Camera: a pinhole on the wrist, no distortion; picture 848 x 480 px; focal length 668.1 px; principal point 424.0 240.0 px. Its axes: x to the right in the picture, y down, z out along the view. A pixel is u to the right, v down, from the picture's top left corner.
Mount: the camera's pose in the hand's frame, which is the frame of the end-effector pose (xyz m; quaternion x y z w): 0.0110 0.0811 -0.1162 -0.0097 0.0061 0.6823 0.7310
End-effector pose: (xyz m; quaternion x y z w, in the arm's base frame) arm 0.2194 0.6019 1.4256 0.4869 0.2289 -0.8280 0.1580
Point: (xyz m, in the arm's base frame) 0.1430 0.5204 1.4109
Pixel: 271.3 93.3
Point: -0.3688 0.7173 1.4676
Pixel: outside the picture
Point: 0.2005 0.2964 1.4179
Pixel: 797.5 225.0
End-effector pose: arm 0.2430 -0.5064 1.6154 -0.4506 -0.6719 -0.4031 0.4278
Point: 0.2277 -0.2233 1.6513
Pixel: 396.6 54.3
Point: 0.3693 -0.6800 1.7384
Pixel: behind the camera
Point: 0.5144 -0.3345 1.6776
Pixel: outside the picture
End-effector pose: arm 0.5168 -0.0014 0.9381 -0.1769 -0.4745 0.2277 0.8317
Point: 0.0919 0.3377 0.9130
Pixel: 806.0 307.0
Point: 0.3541 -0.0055 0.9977
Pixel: 213.4 325.0
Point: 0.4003 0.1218 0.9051
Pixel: 602.8 309.3
